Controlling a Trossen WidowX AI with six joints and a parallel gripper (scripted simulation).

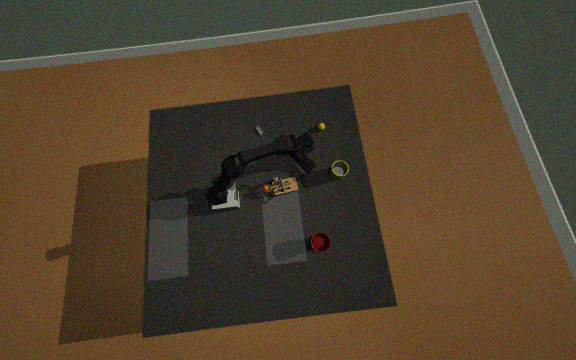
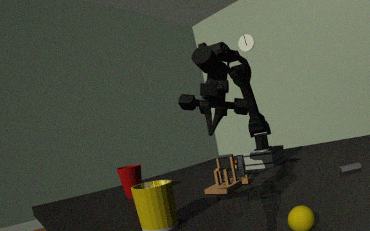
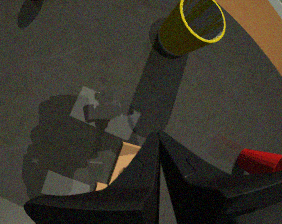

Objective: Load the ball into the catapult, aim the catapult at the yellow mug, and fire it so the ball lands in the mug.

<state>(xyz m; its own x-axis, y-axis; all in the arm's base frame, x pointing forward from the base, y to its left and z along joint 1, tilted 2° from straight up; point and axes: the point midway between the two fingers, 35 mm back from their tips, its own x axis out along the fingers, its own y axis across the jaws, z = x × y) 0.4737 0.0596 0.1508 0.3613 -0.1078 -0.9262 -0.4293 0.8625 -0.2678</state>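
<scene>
Right now the orange ball is 23 cm behind my gripper tip, 12 cm below it and 6 cm to the right of it. The rest, counted from my gripper tip: yellow mug: 19 cm ahead, 15 cm below, 5 cm to the right; yellow ball: 25 cm to the left, 17 cm ahead, 16 cm below; wooden catapult: 16 cm behind, 13 cm below, 4 cm to the right.
</scene>
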